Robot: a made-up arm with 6 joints.
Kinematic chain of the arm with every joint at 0, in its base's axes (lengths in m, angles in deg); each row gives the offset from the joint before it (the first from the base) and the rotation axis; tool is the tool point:
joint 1: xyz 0 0 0.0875 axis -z
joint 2: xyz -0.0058 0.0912 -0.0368 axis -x
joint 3: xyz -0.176 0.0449 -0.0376 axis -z
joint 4: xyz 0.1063 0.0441 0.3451 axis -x
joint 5: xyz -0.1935 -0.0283 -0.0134 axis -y
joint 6: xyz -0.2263 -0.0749 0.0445 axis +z
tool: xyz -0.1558 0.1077 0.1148
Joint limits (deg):
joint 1: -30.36..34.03
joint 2: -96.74..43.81
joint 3: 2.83..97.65
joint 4: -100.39..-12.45
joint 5: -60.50..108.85
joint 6: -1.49..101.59
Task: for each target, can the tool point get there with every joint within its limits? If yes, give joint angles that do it. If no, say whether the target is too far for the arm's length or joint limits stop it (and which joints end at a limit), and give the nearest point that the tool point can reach.
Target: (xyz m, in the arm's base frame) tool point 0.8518 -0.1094 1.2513
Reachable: no: too far | nearest point 0.2901 0.0681 0.5705 | short by 0.900 m
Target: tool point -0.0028 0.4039 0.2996
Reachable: yes | joints 18.94 -57.31 85.08 -30.03 79.60 59.13
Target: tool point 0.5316 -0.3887 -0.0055
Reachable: no: joint limits stop it (at a limit: joint 2, joint 3, joint 4, joint 5) | nearest point 0.3417 -0.2499 0.1014 | short by 0.258 m
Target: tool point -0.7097 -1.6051 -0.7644
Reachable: no: too far | nearest point -0.2964 -0.6704 -0.1402 | short by 1.197 m
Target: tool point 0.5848 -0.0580 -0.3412
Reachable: no: joint limits stop it (at a limit: joint 1, joint 2, joint 3) | nearest point 0.3815 0.1365 -0.1123 | short by 0.363 m
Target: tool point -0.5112 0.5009 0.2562
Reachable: yes | joints 15.33 -2.16 53.25 -64.47 -7.50 71.40
